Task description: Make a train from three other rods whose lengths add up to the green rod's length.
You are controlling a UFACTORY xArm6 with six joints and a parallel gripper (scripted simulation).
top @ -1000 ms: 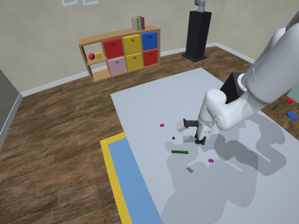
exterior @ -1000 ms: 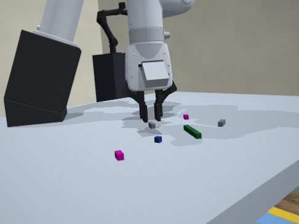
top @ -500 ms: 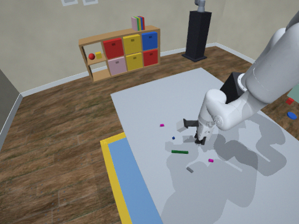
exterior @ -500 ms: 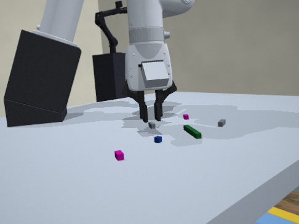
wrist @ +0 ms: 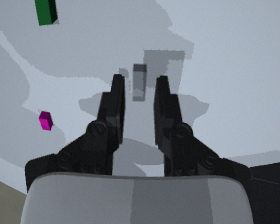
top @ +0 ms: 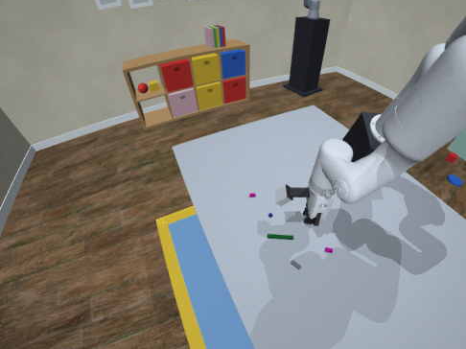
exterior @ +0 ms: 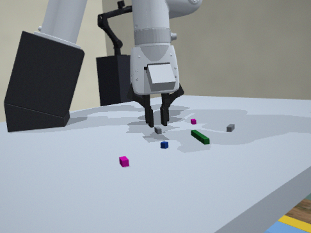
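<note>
The green rod is 11 cm ahead of my hand, 3 cm below it and 1 cm to the right of it. Round my hand: blue rod: 9 cm to the right, 9 cm ahead, 3 cm below.
</note>
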